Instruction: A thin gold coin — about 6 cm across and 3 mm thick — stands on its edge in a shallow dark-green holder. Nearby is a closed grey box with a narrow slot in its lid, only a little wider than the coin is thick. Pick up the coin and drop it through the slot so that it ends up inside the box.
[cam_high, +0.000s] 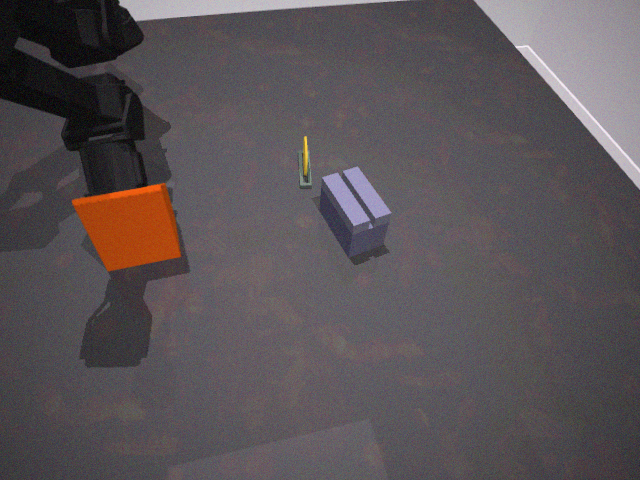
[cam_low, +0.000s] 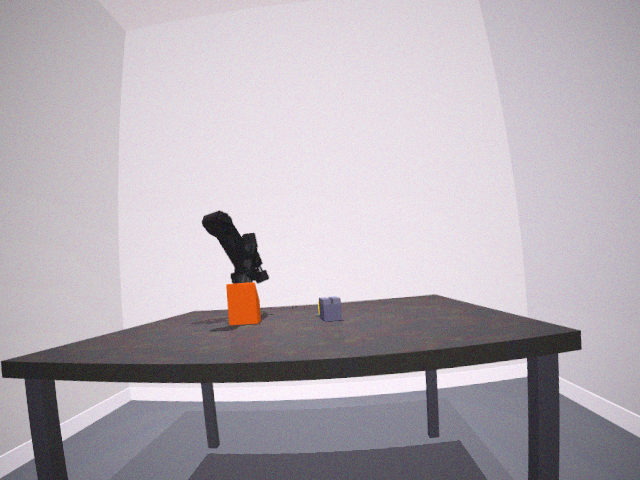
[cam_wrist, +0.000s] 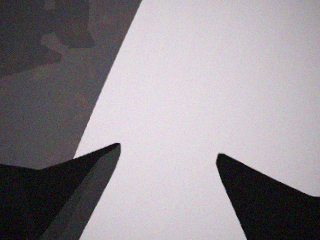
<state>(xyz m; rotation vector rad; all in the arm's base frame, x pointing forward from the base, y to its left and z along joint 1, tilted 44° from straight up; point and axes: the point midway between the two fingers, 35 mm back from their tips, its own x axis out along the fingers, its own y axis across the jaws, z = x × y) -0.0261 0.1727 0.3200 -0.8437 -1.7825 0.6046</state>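
My gripper tip is now 31 cm short of the gold coin, 26 cm to the left of it and 19 cm above it.
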